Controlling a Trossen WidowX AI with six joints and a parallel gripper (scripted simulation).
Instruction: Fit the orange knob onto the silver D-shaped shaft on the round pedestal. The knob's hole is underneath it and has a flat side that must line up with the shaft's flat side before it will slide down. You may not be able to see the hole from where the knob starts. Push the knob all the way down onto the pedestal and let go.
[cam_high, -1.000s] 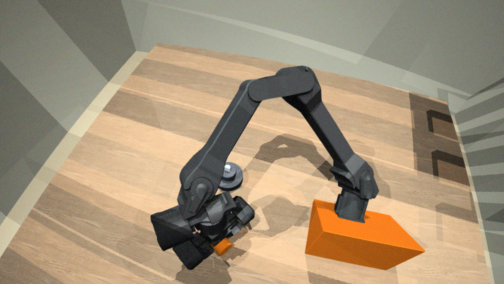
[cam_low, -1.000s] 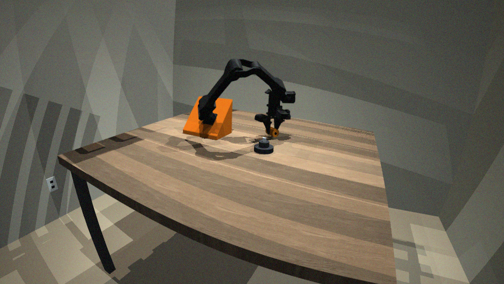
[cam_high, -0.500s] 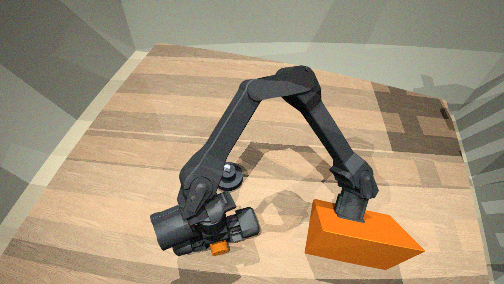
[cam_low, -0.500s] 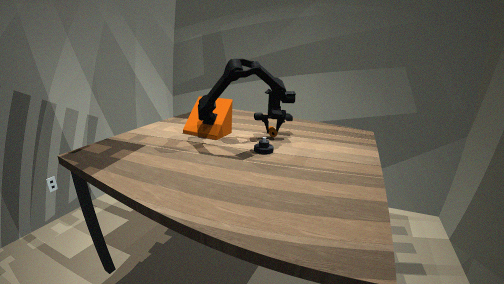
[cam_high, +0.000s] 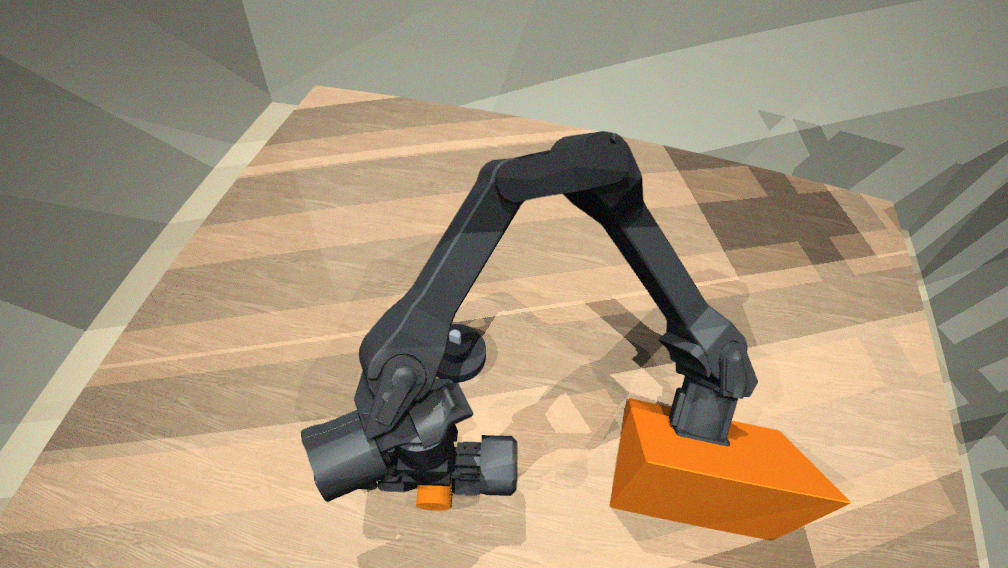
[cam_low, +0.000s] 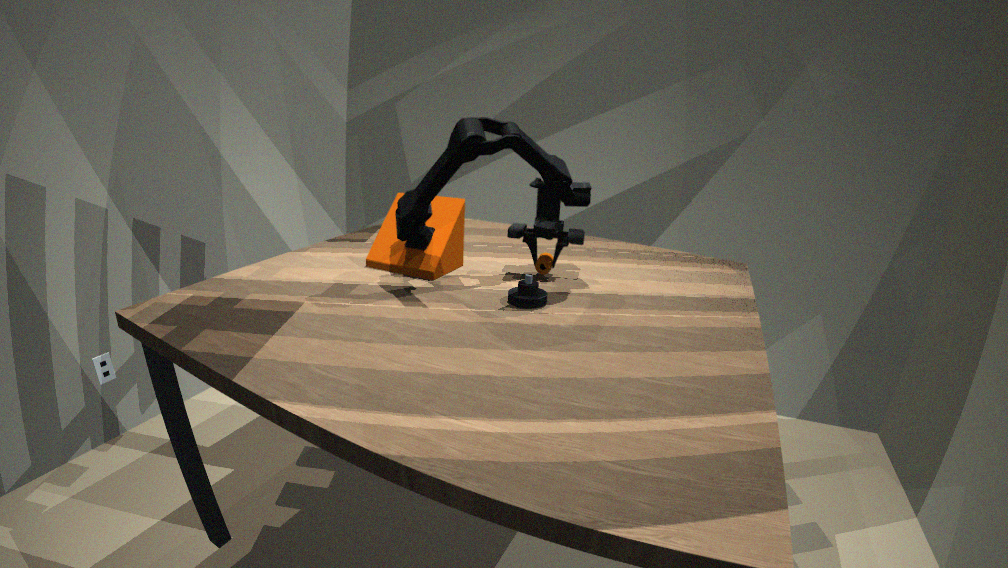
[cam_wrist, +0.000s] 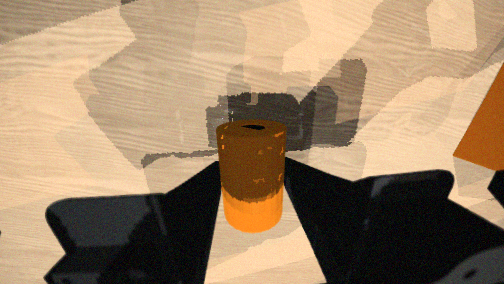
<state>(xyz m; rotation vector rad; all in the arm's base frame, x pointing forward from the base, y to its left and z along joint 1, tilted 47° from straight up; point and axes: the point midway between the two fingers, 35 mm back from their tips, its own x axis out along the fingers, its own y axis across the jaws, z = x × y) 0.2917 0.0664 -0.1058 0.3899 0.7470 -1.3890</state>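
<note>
The orange knob is 10 mm to the left of my gripper tip and 10 mm above it. The rest, counted from my gripper tip: round pedestal 190 mm to the right, 30 mm ahead, 10 mm above.
</note>
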